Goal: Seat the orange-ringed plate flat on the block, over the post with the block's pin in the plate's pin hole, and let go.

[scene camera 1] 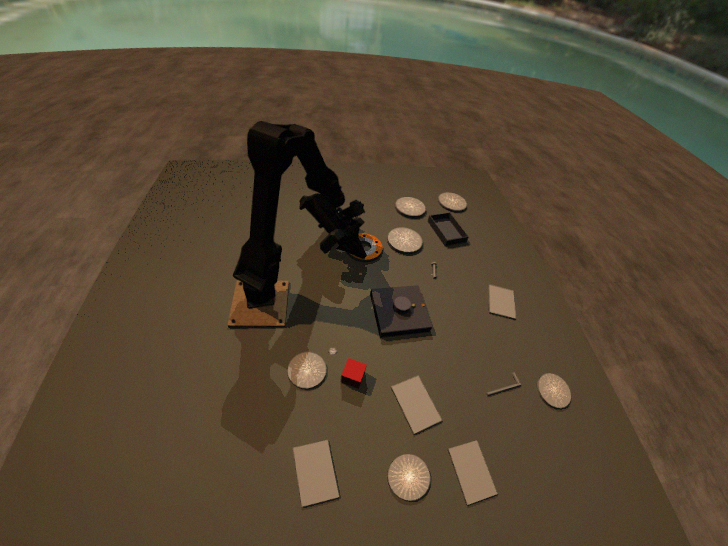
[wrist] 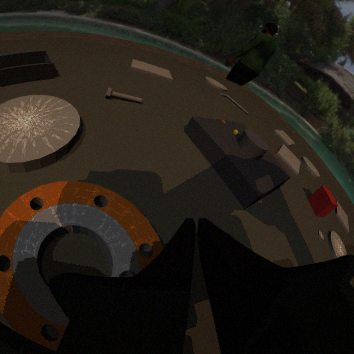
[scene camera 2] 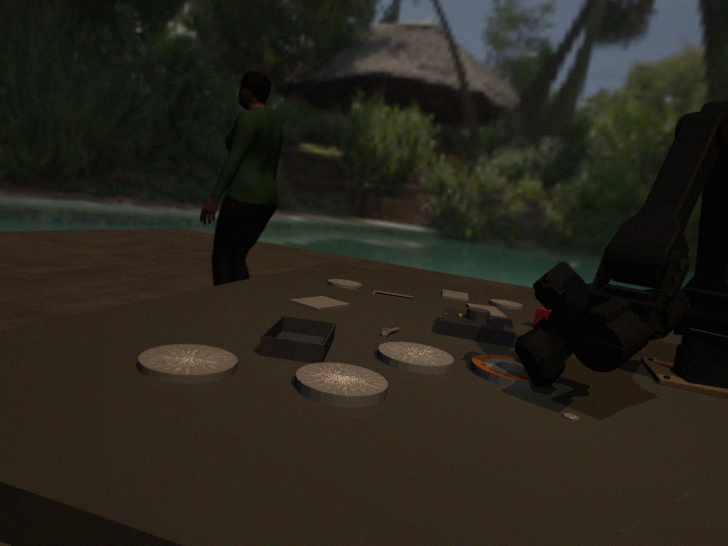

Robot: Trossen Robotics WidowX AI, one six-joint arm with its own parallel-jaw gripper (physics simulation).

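The orange-ringed plate (scene camera 1: 378, 246) (scene camera 2: 483, 366) (wrist: 75, 192), with a grey inner ring and a round centre hole, lies flat on the mat. The dark block (scene camera 1: 386, 320) (scene camera 2: 462, 330) (wrist: 212, 145) stands apart from it, with a round post (scene camera 1: 402, 303) (scene camera 2: 477, 313) (wrist: 252, 144) on top. A small yellow pin (scene camera 1: 413, 305) (scene camera 2: 459, 315) (wrist: 235, 132) stands beside the post, with an orange spot farther out. My gripper (scene camera 1: 362, 254) (scene camera 2: 544, 383) (wrist: 194, 224) is shut and empty, low at the plate's edge. In the wrist view its left finger hides part of the ring.
Speckled discs (scene camera 1: 405, 240) (scene camera 2: 341, 382) (wrist: 32, 127) and a dark open tray (scene camera 1: 432, 222) (scene camera 2: 291, 349) are beyond the plate. A small bolt (scene camera 1: 433, 270) (wrist: 125, 96) lies past the block. A red cube (scene camera 1: 354, 370) (wrist: 322, 201) and pale tiles (scene camera 1: 416, 404) are on the block's other side.
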